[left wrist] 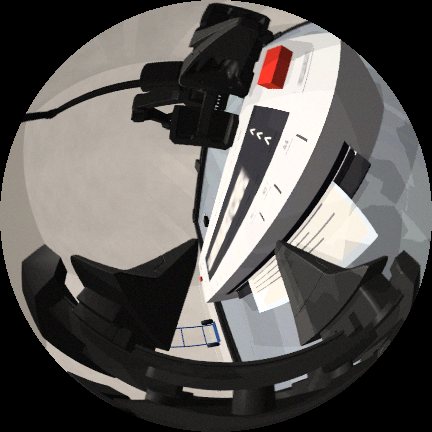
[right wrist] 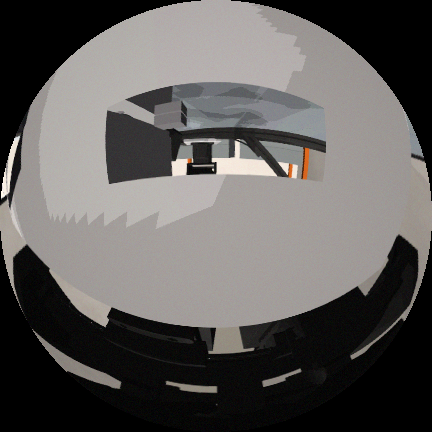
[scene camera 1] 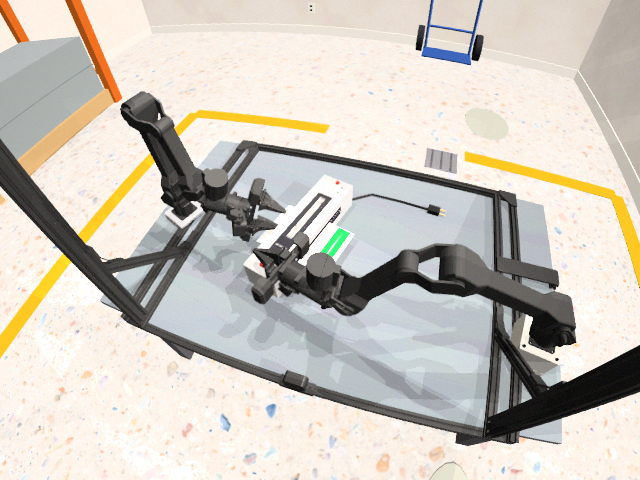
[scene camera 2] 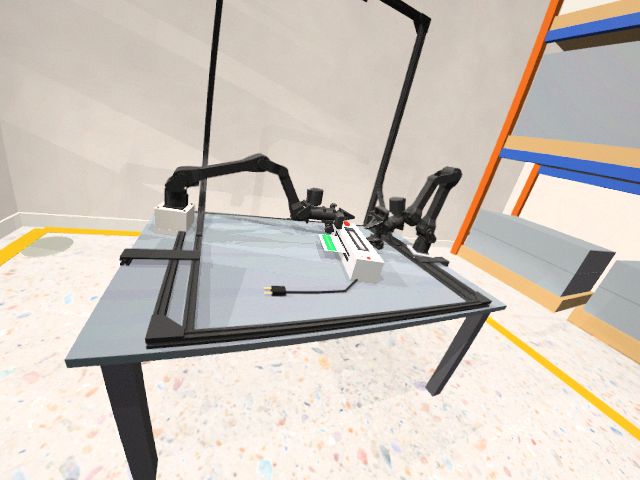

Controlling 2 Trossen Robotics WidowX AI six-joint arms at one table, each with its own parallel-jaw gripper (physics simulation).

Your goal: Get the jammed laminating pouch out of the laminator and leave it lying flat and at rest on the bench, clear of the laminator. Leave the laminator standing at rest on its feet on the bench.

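Places are measured from the left arm's base along level axes (x ahead, y left, z up), in centimetres.
Where they show: left gripper, fingertip midpoint: [left wrist: 237,245] [right wrist: 88,197] [scene camera 1: 283,220] [scene camera 2: 363,234]; right gripper, fingertip midpoint: [right wrist: 222,232] [scene camera 1: 253,250] [scene camera 2: 354,217]; left arm's base at its link origin: [scene camera 1: 184,210] [scene camera 2: 420,250]; right arm's base at its link origin: [scene camera 1: 542,336] [scene camera 2: 175,205].
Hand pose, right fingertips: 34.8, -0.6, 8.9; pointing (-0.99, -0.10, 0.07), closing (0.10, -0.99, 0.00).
Observation:
Things, the pixels of their top centre, and the offset from my right fingertips, as dx, dy, dz. "spot": a spot on its surface instead. Level surfaces: height alone.
- grey bench at its surface level: dz -11.7
- pouch's green end at a spot on its surface: [scene camera 1: 337,240] [scene camera 2: 330,246] spot: +10.5, +19.1, -7.7
- red lever at its top centre: [left wrist: 268,63] +2.9, +1.0, -2.8
- plug at its top centre: [scene camera 2: 278,288] [scene camera 1: 434,208] +25.5, +48.5, -10.2
The white laminator [scene camera 1: 320,210] [scene camera 2: 358,250] [left wrist: 261,173] stands on the grey bench [scene camera 1: 390,333] [scene camera 2: 247,257]. The pouch is still in its slot. The pouch's green end [scene camera 1: 337,240] [scene camera 2: 328,243] sticks out on one side, and its white printed end [left wrist: 334,233] on the other. My left gripper [scene camera 1: 275,215] [scene camera 2: 377,228] [left wrist: 237,245] is open and empty, its fingers astride the laminator's end just beside the white pouch end. My right gripper [scene camera 1: 263,257] [scene camera 2: 344,215] [left wrist: 250,22] is shut and empty, at the laminator's other end by the red lever [left wrist: 274,66]. The right wrist view is filled by the laminator's grey side [right wrist: 225,250]; the fingers are hidden there.
The laminator's black cord ends in a plug [scene camera 1: 434,210] [scene camera 2: 275,290] lying on the bench. A black bar frame [scene camera 1: 366,164] [scene camera 2: 318,324] runs round the bench top. A blue hand truck [scene camera 1: 449,52] stands by the far wall, and an orange shelf rack [scene camera 2: 509,124] beside the bench.

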